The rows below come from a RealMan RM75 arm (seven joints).
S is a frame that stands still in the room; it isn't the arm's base.
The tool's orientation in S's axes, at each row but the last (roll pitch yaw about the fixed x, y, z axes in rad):
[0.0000 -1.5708 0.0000]
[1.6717 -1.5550 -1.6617]
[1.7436 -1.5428 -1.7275]
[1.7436 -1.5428 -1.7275]
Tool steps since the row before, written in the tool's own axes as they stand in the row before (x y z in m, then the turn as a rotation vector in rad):
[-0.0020 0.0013 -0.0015 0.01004 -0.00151 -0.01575]
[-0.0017 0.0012 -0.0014 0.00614 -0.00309 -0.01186]
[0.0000 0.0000 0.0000 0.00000 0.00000 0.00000]
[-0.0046 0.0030 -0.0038 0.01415 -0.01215 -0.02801]
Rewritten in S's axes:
[0.0015 0.0013 -0.0020 0.01575 -0.00151 0.01004]
[0.0014 0.0012 -0.0017 0.01188 -0.00307 0.00611]
[0.0000 0.0000 0.0000 0.00000 0.00000 0.00000]
[0.0038 0.0032 -0.0045 0.02814 -0.01209 0.01394]

